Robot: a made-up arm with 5 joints. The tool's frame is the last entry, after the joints.
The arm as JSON. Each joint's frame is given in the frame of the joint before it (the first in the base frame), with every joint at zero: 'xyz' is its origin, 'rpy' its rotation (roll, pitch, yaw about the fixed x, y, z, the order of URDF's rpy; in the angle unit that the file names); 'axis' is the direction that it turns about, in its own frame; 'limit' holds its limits. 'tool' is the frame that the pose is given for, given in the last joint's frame.
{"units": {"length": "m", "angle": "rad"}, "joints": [
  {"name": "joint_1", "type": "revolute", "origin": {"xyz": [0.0, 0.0, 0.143], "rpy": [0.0, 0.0, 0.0]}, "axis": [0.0, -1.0, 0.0], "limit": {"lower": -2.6, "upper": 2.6}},
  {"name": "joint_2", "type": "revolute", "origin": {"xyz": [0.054, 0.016, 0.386], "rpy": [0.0, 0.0, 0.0]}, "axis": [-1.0, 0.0, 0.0], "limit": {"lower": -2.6, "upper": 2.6}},
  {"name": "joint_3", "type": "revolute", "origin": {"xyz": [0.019, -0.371, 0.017], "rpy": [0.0, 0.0, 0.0]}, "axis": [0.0, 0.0, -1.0], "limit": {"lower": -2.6, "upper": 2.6}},
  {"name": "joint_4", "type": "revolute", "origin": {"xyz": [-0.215, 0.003, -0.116], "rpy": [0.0, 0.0, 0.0]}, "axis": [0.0, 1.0, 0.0], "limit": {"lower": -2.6, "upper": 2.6}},
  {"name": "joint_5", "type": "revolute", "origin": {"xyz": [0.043, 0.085, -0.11], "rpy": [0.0, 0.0, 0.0]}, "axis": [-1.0, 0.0, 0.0], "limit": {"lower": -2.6, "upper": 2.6}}
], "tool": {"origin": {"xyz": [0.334, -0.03, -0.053], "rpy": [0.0, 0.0, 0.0]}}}
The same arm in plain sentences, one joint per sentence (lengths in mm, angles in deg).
The arm has five revolute joints in a row. What follows holds with every joint at zero, and every direction is one of the base frame's. The first joint is mounted 143 mm along +z from the base frame's origin and turns about -y, from -148.97 to 148.97 deg. The second joint is mounted 54 mm along +x and 16 mm along +y and 386 mm along +z from the first joint and turns about -x, from -148.97 to 148.97 deg. The third joint is mounted 19 mm along +x and 371 mm along -y and 17 mm along +z from the second joint and turns about -z, from -148.97 to 148.97 deg. The fourth joint is mounted 215 mm along -x and 3 mm along +y and 116 mm along -z from the third joint and turns about +y, from -148.97 to 148.97 deg. The fifth joint is mounted 43 mm along +x and 85 mm along +y and 110 mm along -z from the fourth joint and turns about -x, from -148.97 to 148.97 deg. The tool frame, which is the frame that the pose is given for, is mounted 334 mm along +x and 30 mm along -y and 53 mm along -z from the fifth joint; its axes are parallel to the base frame's.
